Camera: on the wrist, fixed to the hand. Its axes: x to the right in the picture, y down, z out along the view.
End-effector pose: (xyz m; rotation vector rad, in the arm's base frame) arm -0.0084 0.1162 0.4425 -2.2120 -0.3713 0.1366
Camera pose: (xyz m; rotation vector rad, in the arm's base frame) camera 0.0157 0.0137 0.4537 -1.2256 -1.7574 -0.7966
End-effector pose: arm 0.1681 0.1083 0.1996 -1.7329 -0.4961 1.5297
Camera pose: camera 0.2414 0.0412 0.1632 -0.7647 -1.1963 0.2589
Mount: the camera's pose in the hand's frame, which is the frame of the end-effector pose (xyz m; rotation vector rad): -0.0087 0.0560 -0.0894 0.1598 0.1503 -1.5777
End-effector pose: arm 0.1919 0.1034 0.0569 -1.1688 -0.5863 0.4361
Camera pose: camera 0.2408 0.0524 -0.0219 -0.3155 -1.1070 -0.9277
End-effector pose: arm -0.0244 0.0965 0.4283 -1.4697 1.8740 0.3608
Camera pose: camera -0.1078 0.0656 0.4857 -2.3315 0.3609 -0.6409
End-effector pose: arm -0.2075 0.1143 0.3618 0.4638 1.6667 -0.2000
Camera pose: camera -0.2648 0.1981 0.3916 -0.8490 1.8181 -1.4591
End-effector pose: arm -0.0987 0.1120 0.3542 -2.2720 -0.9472 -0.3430
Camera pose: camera -0.0646 0.0192 0.3920 -0.8792 -2.3592 -0.9741
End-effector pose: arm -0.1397 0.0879 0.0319 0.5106 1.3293 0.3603
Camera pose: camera -0.2267 0.1433 0.0557 -0.5250 1.5229 -1.0256
